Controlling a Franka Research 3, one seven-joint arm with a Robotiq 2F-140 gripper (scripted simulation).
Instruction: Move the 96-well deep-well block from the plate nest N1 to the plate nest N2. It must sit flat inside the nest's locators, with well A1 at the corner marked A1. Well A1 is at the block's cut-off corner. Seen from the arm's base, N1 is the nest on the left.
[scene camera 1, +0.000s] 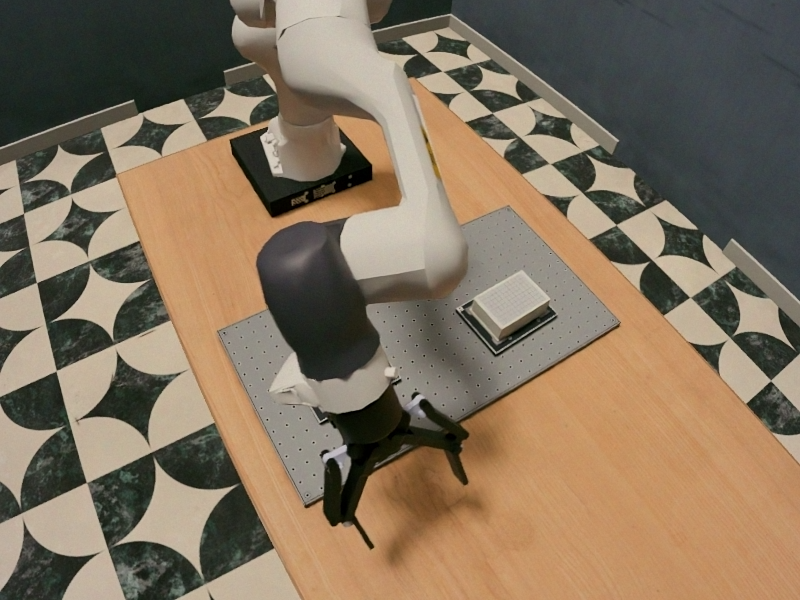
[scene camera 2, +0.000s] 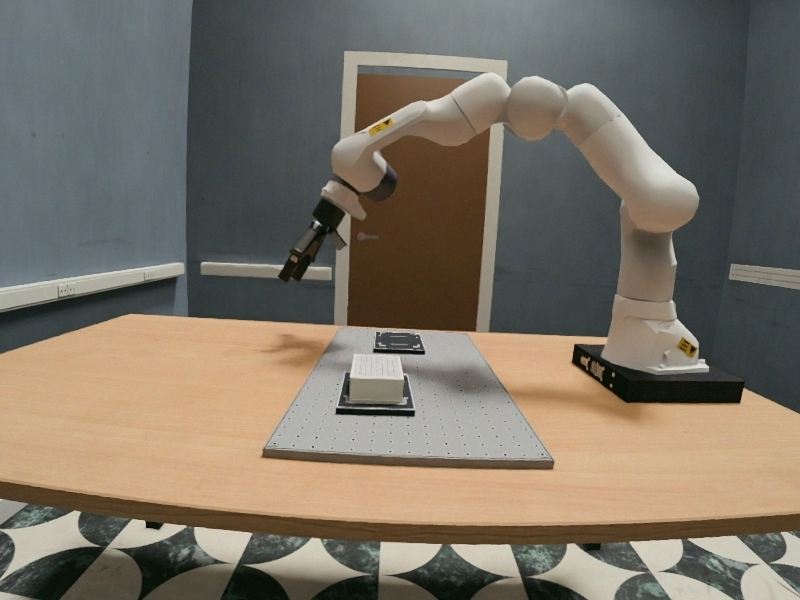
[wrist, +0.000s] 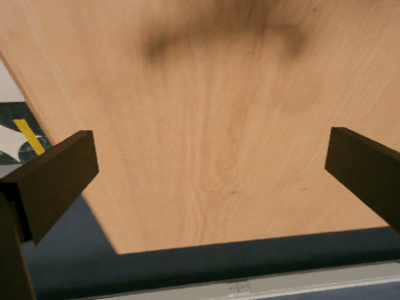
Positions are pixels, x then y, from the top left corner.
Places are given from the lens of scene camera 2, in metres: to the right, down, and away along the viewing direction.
my gripper (scene camera 2: 289, 279): -0.29, -0.05, 1.05
white 96-well deep-well block (scene camera 2: 375, 379): -0.04, 0.12, 0.62
